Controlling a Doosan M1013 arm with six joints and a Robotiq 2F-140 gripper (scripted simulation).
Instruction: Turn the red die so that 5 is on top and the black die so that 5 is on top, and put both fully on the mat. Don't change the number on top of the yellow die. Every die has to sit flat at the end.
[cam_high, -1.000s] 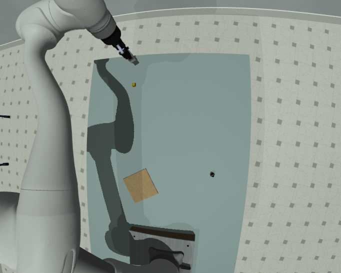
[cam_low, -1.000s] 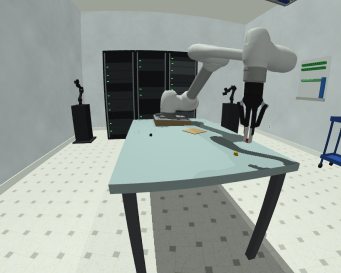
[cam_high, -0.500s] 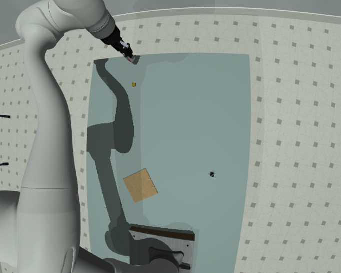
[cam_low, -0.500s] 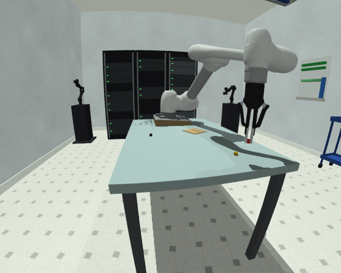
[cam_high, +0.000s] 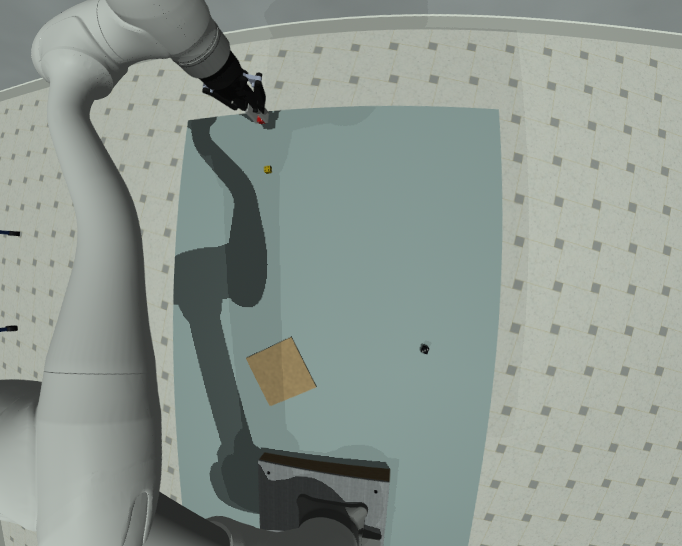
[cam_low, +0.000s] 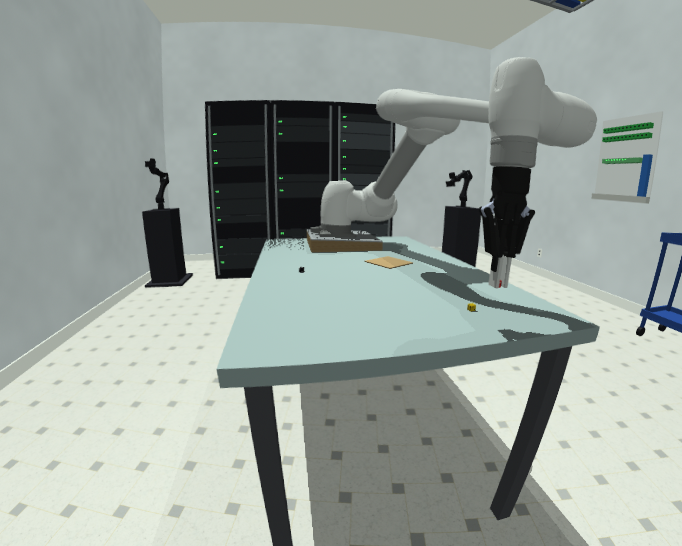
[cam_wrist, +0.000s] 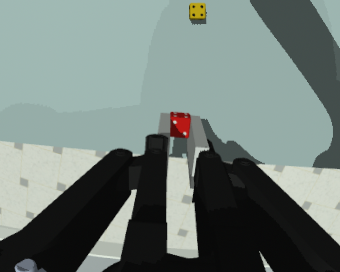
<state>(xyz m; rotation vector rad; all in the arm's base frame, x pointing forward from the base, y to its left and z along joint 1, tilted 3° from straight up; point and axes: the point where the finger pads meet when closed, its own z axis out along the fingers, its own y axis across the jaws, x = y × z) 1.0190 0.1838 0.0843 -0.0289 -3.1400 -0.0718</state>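
The yellow die is 120 mm below my hand, 100 mm behind it and 10 mm to the left of it. From my hand the other things lie so: black die (530 mm behind, 390 mm to the right, 120 mm below); tan mat (620 mm behind, 130 mm below, 40 mm to the right); red die (30 mm below, 10 mm behind).
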